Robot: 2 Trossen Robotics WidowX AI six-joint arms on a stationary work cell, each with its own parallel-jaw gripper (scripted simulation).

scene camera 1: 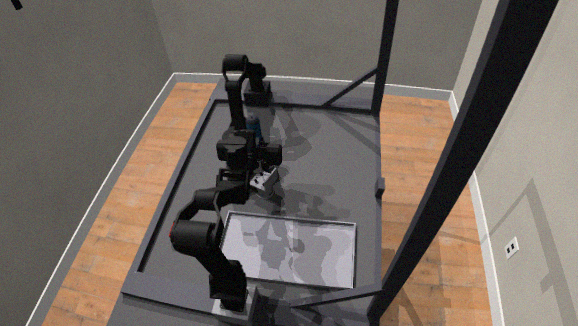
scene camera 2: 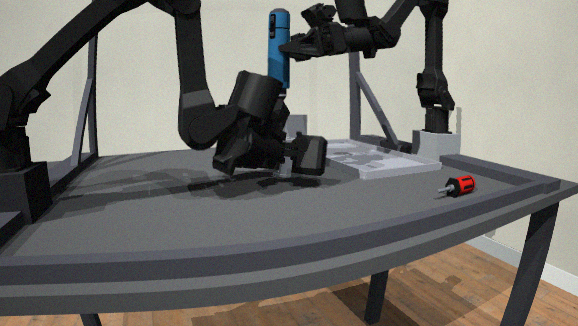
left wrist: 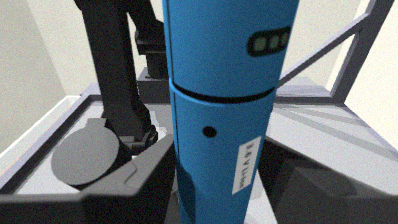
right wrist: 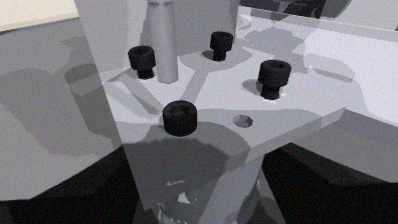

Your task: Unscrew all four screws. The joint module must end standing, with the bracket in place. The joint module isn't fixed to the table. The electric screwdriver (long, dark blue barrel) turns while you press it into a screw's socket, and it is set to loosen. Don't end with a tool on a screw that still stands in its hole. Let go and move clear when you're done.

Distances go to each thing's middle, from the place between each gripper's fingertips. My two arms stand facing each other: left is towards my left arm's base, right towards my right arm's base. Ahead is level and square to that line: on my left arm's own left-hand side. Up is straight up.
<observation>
Right now the bracket (right wrist: 163, 166) is 2 cm behind my right hand (scene camera 2: 290, 158), 2 cm to the left of it and 3 cm above it. Also, from my right hand: shallow pale tray (scene camera 1: 298, 251) 9 cm behind, 25 cm to the left, 3 cm below.
The bracket lies 17 cm below my left hand and 1 cm behind it. The rest, counted from my left hand: shallow pale tray (24 cm below, 23 cm to the left, 9 cm behind).
</observation>
